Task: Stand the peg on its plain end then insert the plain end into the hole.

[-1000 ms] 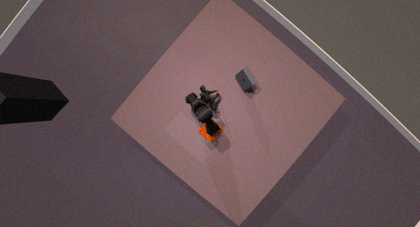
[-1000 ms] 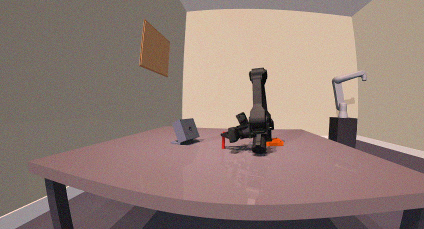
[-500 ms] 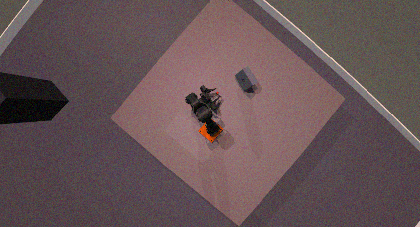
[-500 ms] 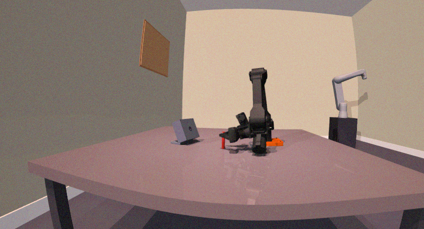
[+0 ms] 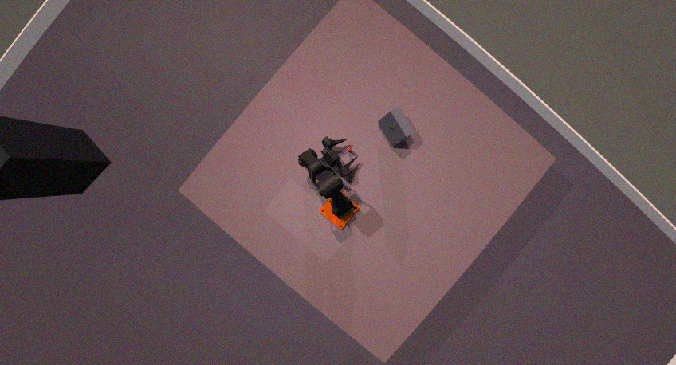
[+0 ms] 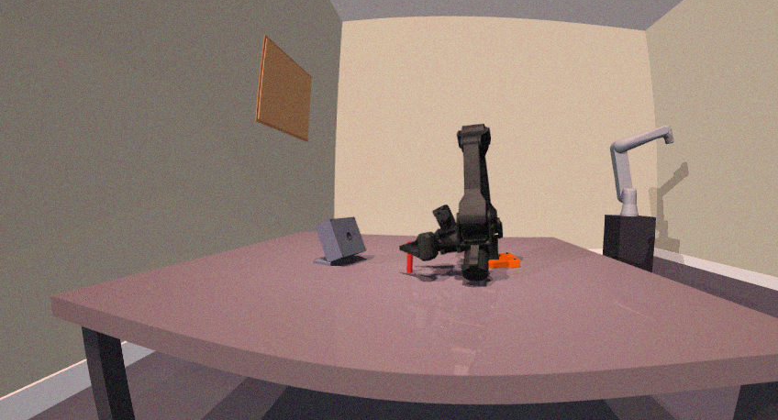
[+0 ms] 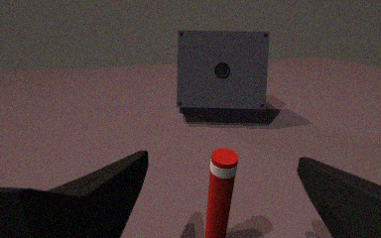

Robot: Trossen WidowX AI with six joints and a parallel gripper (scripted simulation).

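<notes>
Now: gripper tip 10 mm past the red peg and 10 mm above it. Round my gripper tip: sloped panel (210 mm ahead, 70 mm to the right).
</notes>
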